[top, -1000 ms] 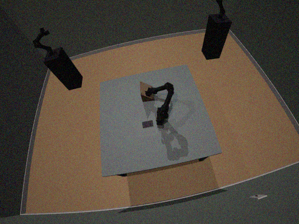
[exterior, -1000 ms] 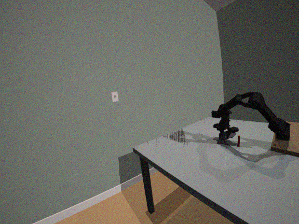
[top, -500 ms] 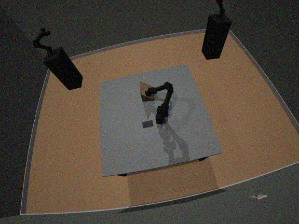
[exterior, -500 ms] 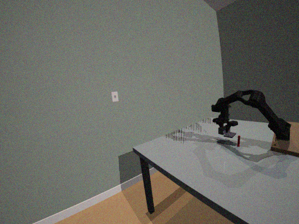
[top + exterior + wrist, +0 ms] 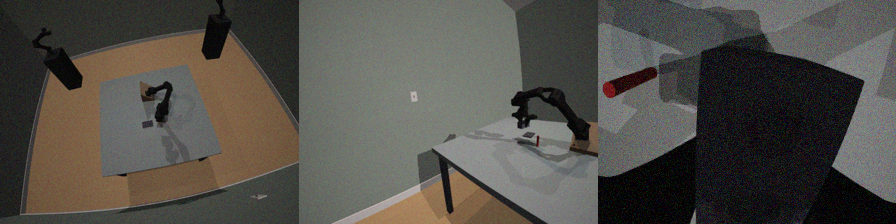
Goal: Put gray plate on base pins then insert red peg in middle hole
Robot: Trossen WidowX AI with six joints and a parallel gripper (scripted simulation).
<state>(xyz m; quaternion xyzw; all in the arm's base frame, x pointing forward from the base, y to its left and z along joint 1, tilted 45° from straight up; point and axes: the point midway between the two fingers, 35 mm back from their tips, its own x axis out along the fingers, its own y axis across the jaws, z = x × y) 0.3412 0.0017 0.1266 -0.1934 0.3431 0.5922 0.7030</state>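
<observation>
My gripper tip is now 150 mm to the left of the dark base and 110 mm above it. Round my gripper tip: red peg 120 mm behind, 80 mm below, 30 mm to the left; then gray plate 30 mm above.
</observation>
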